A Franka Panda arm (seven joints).
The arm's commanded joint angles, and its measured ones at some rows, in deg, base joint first. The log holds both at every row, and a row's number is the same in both.
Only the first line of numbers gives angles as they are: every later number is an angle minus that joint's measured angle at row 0.
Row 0, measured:
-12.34, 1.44, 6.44, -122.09, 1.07, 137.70, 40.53
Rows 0 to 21, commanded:
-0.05, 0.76, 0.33, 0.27, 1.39, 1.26, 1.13
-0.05, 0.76, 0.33, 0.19, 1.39, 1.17, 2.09
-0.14, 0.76, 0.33, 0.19, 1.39, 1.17, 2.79
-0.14, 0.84, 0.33, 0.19, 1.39, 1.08, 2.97
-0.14, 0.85, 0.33, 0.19, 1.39, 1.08, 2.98
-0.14, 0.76, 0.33, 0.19, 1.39, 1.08, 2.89
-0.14, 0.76, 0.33, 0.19, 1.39, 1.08, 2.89
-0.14, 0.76, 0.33, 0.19, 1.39, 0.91, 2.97
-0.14, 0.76, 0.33, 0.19, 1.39, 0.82, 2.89
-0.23, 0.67, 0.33, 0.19, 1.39, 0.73, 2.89
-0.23, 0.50, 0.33, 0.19, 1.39, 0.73, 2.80
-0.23, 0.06, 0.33, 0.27, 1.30, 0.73, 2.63
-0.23, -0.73, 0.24, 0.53, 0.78, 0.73, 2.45
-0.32, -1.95, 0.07, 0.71, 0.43, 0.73, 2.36
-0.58, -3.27, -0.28, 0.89, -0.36, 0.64, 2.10
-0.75, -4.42, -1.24, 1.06, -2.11, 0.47, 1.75
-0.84, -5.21, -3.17, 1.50, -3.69, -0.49, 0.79
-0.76, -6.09, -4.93, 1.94, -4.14, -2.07, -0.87
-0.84, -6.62, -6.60, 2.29, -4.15, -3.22, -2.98
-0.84, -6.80, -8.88, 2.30, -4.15, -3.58, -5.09
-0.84, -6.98, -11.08, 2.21, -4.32, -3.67, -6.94
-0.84, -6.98, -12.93, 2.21, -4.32, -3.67, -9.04
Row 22, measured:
-0.69, -6.34, -8.09, 2.05, -3.42, -2.43, -3.64
